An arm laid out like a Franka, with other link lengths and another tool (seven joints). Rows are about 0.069 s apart.
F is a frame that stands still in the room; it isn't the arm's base.
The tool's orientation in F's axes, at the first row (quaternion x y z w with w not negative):
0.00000 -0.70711 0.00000 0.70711
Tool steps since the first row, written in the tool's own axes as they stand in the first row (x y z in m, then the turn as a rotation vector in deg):
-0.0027 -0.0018 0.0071 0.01 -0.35 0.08
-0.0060 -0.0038 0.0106 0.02 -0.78 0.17
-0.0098 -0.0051 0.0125 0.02 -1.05 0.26
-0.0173 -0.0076 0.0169 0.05 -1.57 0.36
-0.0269 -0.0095 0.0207 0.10 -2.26 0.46
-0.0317 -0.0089 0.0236 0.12 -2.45 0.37
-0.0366 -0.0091 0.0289 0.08 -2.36 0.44
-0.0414 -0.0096 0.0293 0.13 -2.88 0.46
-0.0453 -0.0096 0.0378 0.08 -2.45 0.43
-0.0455 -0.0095 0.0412 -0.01 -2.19 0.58
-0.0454 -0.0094 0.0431 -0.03 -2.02 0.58
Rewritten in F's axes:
-0.0071 -0.0018 -0.0027 -0.08 -0.35 0.01
-0.0106 -0.0038 -0.0060 -0.17 -0.78 0.02
-0.0125 -0.0051 -0.0098 -0.26 -1.05 0.02
-0.0169 -0.0076 -0.0173 -0.36 -1.57 0.05
-0.0207 -0.0095 -0.0269 -0.46 -2.26 0.10
-0.0236 -0.0089 -0.0317 -0.37 -2.45 0.12
-0.0289 -0.0091 -0.0366 -0.44 -2.36 0.08
-0.0293 -0.0096 -0.0414 -0.46 -2.88 0.13
-0.0378 -0.0096 -0.0453 -0.43 -2.45 0.08
-0.0412 -0.0095 -0.0455 -0.58 -2.19 -0.01
-0.0431 -0.0094 -0.0454 -0.58 -2.02 -0.03

